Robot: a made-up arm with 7 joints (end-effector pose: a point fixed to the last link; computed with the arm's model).
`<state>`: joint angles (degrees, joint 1 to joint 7).
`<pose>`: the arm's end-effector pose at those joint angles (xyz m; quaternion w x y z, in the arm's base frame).
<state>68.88 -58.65 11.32 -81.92 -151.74 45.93 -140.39</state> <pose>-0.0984 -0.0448 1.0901 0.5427 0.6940 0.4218 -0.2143</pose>
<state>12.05 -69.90 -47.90 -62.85 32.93 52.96 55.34</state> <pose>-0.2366 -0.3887 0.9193 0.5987 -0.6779 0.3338 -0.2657</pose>
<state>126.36 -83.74 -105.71 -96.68 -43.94 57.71 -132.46</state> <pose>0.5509 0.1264 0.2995 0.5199 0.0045 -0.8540 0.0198</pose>
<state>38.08 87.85 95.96 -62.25 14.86 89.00 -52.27</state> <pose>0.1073 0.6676 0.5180 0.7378 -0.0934 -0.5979 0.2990</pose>
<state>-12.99 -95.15 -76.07 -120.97 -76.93 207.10 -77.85</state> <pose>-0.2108 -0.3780 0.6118 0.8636 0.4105 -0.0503 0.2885</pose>
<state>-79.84 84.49 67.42 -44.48 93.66 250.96 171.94</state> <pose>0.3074 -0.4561 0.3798 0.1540 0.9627 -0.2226 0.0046</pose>
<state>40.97 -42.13 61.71 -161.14 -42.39 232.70 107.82</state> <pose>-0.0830 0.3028 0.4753 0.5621 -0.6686 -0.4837 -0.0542</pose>
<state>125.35 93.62 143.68 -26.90 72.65 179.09 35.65</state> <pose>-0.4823 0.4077 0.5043 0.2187 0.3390 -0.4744 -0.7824</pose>
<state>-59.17 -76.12 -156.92 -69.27 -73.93 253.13 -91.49</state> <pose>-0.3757 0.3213 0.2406 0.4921 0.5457 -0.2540 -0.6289</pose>
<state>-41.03 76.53 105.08 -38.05 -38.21 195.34 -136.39</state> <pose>0.5353 -0.2219 0.6819 0.6135 0.4475 0.2551 0.5985</pose>
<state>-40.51 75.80 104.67 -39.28 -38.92 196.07 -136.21</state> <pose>0.5374 -0.2060 0.6891 0.6167 0.4332 0.2620 0.6029</pose>
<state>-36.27 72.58 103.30 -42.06 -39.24 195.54 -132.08</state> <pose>0.5470 -0.1373 0.7175 0.5769 0.3954 0.2884 0.6540</pose>
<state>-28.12 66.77 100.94 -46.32 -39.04 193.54 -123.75</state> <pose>0.5432 -0.0126 0.7623 0.4796 0.3347 0.3358 0.7384</pose>
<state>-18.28 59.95 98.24 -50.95 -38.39 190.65 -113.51</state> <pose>0.5036 0.1283 0.8053 0.3442 0.2686 0.3922 0.8097</pose>
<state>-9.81 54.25 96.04 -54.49 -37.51 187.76 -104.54</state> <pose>0.4439 0.2343 0.8339 0.2196 0.2191 0.4398 0.8428</pose>
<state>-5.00 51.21 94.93 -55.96 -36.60 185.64 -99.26</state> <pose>0.4037 0.2844 0.8477 0.1450 0.1984 0.4656 0.8502</pose>
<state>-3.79 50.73 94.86 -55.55 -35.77 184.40 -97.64</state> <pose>0.3976 0.2915 0.8519 0.1195 0.2023 0.4703 0.8506</pose>
